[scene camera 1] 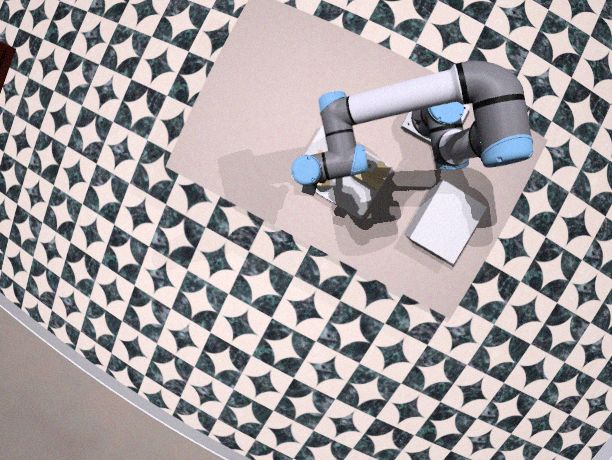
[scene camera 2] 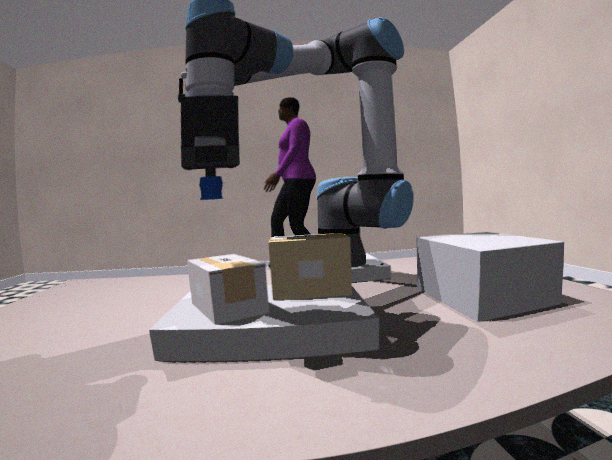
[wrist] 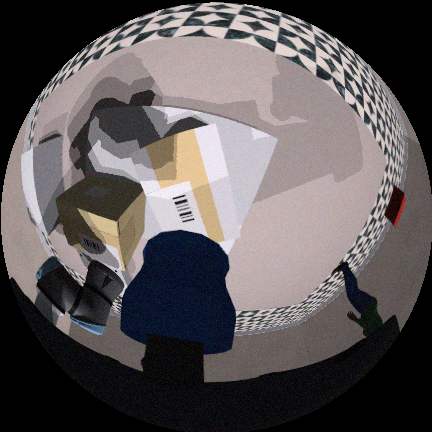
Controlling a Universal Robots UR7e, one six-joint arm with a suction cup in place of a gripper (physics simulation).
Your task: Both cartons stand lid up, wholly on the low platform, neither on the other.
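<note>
The white carton with tan tape stands upright on the low platform, its barcode lid up, near the platform's front edge in scene camera 2. The brown carton stands on the platform to its right in scene camera 2, its labelled lid up. Neither carton rests on the other. My blue suction cup hangs above the white carton's height, bare and apart from both cartons. In scene camera 1 the wrist hides the cup and much of the white carton.
A taller grey-white block stands to the right of the platform in scene camera 2. The arm's base is behind the brown carton there. A person in purple is in the background. Another person shows in the wrist view.
</note>
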